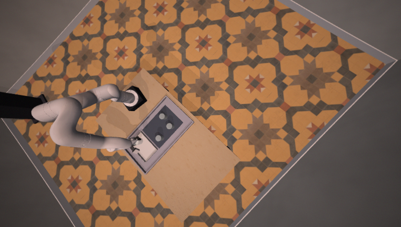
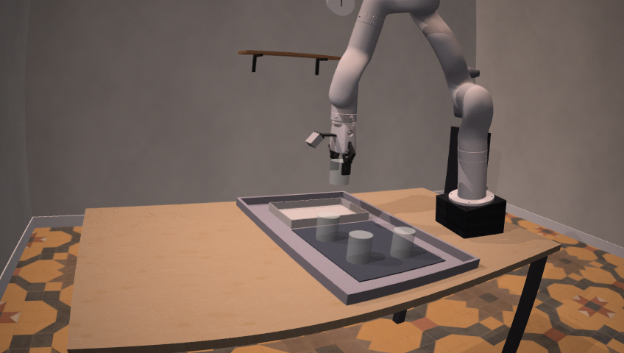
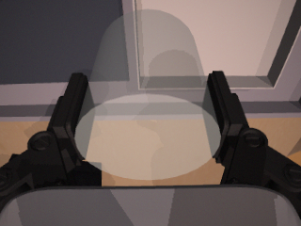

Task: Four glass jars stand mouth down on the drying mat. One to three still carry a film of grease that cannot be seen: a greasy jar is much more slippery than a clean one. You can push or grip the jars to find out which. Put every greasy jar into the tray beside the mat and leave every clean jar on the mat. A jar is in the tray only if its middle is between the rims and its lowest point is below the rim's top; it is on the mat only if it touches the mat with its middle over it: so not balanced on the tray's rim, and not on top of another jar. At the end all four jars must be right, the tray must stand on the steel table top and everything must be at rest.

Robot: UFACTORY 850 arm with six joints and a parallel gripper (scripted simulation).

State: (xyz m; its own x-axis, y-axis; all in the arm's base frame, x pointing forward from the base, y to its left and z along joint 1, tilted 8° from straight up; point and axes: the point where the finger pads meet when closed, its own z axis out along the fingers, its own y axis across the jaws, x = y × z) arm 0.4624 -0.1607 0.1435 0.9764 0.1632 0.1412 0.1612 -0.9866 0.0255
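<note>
Right now my hand is 40 mm short of the pale tray, 80 mm to the left of it and 180 mm above it. Round my hand: grey steel panel 20 mm ahead, 130 mm to the left, 190 mm below; then drying mat 10 mm behind, 240 mm to the left, 190 mm below.
</note>
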